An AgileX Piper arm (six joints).
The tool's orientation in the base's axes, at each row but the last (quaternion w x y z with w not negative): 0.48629 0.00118 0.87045 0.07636; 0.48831 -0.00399 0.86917 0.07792; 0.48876 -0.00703 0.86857 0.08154; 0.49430 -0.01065 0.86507 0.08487; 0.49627 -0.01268 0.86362 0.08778; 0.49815 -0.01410 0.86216 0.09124; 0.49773 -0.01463 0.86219 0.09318; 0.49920 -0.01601 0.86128 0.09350
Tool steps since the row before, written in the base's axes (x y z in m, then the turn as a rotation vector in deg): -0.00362 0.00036 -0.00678 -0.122 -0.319 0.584; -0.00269 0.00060 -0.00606 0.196 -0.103 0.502; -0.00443 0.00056 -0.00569 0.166 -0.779 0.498; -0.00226 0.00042 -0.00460 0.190 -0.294 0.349; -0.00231 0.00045 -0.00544 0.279 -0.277 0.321; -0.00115 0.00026 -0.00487 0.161 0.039 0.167; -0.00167 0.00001 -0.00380 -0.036 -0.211 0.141; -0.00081 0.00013 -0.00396 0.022 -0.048 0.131
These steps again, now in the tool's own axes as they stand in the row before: 0.00767 -0.00029 0.00048 -0.454 -0.228 -0.446; 0.00660 0.00002 0.00090 -0.536 -0.052 -0.105; 0.00719 0.00019 -0.00078 -0.563 -0.717 -0.228; 0.00512 0.00002 0.00042 -0.415 -0.262 -0.058; 0.00588 -0.00006 0.00078 -0.435 -0.258 0.035; 0.00479 -0.00031 0.00143 -0.222 0.044 0.063; 0.00411 -0.00035 0.00042 -0.118 -0.182 -0.136; 0.00383 -0.00035 0.00125 -0.127 -0.031 -0.053
